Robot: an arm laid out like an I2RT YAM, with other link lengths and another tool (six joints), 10 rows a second.
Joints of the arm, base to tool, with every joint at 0 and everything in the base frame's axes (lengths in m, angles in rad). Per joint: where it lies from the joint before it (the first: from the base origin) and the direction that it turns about. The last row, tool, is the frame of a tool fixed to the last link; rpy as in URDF.
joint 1: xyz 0 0 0.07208 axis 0 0 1
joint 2: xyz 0.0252 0.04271 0.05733 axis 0 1 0
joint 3: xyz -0.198 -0.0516 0 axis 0 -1 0
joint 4: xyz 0.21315 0.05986 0.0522 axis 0 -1 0
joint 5: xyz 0.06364 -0.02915 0.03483 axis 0 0 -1
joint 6: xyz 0.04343 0 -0.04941 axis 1 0 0
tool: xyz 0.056 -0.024 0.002 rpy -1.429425 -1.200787 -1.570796
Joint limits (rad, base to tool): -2.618..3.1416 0..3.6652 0..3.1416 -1.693..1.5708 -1.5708..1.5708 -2.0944..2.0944
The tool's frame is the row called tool.
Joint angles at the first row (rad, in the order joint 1, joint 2, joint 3, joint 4, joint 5, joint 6):
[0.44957, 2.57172, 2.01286, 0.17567, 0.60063, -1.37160]
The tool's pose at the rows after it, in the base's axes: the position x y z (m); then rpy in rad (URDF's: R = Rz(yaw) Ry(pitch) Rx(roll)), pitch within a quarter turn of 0, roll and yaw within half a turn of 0:
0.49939, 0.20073, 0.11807, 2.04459, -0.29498, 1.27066
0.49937, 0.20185, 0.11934, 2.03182, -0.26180, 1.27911
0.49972, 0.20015, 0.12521, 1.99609, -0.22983, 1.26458
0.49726, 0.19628, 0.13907, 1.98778, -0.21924, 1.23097
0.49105, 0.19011, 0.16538, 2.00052, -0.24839, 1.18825
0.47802, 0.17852, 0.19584, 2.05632, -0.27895, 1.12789
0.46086, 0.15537, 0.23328, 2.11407, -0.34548, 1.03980
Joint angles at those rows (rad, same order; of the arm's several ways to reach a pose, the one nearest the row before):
[0.45148, 2.58013, 2.01253, 0.17563, 0.61398, -1.39600]
[0.45339, 2.58013, 2.01253, 0.18441, 0.62353, -1.43454]
[0.45453, 2.57705, 2.01246, 0.21115, 0.66319, -1.47841]
[0.45567, 2.54119, 2.01168, 0.17418, 0.70211, -1.47803]
[0.45606, 2.46453, 2.01171, 0.07419, 0.72920, -1.42308]
[0.45223, 2.35579, 2.01170, -0.11196, 0.74292, -1.32506]
[0.42972, 2.22612, 2.01174, -0.31034, 0.74558, -1.19383]

